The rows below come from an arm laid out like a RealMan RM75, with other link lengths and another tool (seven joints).
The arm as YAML. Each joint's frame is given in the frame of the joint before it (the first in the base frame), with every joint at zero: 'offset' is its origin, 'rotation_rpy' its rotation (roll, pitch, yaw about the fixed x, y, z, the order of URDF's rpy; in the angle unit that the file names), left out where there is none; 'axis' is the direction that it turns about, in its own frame. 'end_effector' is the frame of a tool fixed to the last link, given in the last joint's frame.
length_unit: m
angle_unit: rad
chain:
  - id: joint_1
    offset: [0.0, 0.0, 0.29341]
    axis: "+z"
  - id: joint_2
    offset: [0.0, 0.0, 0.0]
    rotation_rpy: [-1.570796, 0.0, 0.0]
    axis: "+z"
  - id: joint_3
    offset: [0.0, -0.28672, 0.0]
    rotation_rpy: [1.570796, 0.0, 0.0]
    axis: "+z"
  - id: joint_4
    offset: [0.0, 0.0, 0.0]
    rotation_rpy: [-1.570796, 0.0, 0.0]
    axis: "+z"
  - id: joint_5
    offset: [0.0, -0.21, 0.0]
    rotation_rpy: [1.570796, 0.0, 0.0]
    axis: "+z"
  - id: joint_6
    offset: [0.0, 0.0, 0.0]
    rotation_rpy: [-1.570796, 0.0, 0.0]
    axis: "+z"
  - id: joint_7
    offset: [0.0, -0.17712, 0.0]
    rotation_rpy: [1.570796, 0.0, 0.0]
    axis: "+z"
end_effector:
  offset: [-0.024, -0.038, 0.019]
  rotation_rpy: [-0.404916, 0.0, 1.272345]
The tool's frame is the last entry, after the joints.
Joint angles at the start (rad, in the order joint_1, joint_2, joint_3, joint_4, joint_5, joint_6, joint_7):
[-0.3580 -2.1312 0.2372 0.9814 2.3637 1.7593 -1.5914]
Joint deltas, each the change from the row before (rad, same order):
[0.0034 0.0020 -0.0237 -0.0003 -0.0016 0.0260 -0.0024]
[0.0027 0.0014 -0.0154 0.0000 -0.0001 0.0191 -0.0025]
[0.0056 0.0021 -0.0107 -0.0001 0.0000 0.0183 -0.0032]
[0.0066 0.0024 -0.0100 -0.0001 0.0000 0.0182 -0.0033]
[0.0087 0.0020 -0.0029 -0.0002 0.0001 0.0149 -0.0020]
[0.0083 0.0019 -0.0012 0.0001 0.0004 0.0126 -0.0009]
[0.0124 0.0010 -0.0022 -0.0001 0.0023 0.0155 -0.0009]
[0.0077 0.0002 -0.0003 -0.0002 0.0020 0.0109 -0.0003]
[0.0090 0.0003 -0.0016 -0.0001 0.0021 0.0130 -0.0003]
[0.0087 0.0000 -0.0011 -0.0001 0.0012 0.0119 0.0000]
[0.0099 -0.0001 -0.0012 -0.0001 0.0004 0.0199 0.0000]
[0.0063 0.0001 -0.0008 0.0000 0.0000 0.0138 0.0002]
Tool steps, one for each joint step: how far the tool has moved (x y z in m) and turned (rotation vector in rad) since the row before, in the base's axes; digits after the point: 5 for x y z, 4 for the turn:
[0.00071 -0.00428 0.00175 0.0040 -0.0230 0.0045]
[0.00058 -0.00332 0.00099 0.0006 -0.0160 0.0031]
[-0.00010 -0.00428 0.00082 -0.0025 -0.0139 0.0044]
[-0.00035 -0.00463 0.00091 -0.0028 -0.0134 0.0051]
[-0.00074 -0.00499 0.00017 -0.0064 -0.0091 0.0041]
[-0.00083 -0.00456 0.00017 -0.0063 -0.0064 0.0032]
[-0.00150 -0.00688 -0.00051 -0.0090 -0.0088 0.0071]
[-0.00055 -0.00449 -0.00077 -0.0077 -0.0062 0.0032]
[-0.00063 -0.00526 -0.00067 -0.0078 -0.0077 0.0041]
[-0.00047 -0.00490 -0.00069 -0.0068 -0.0075 0.0035]
[0.00071 -0.00607 -0.00107 -0.0105 -0.0131 0.0002]
[0.00067 -0.00392 -0.00059 -0.0069 -0.0089 -0.0007]

